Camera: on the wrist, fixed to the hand. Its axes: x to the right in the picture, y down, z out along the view.
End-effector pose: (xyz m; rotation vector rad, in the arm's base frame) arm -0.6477 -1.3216 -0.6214 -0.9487 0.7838 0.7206
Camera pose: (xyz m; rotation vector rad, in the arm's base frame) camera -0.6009 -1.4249 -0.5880 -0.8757 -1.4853 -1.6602
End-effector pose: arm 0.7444 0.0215 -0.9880 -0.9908 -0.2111 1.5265
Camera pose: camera 0.8564 -0.0033 -0.9595 0.3897 -1.3069 -1.2152
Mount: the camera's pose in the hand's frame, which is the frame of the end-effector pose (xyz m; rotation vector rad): -0.0226 -0.0937 -0.0684 -0.1800 -0.5477 -3.0812
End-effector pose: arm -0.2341 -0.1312 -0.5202 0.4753 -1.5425 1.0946
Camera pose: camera -0.1165 -0.1255 -0.5094 1.7906 0.1842 -1.6086
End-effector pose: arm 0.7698 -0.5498 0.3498 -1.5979 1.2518 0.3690
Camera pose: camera 0.8175 -0.6018 0.4446 -1.4403 -2.0904 -0.9983
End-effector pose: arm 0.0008 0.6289 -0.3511 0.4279 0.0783 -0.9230
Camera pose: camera -0.0787 0.6234 -0.4384 0.4109 -0.1869 2.2454
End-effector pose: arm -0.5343 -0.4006 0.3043 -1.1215 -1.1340 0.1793
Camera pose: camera -0.5285 -0.5020 0.3647 -1.4489 1.9093 1.9169
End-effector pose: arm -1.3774 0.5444 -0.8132 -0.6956 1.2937 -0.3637
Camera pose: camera -1.4365 0.4701 -0.7428 1.9453 1.2769 1.8792
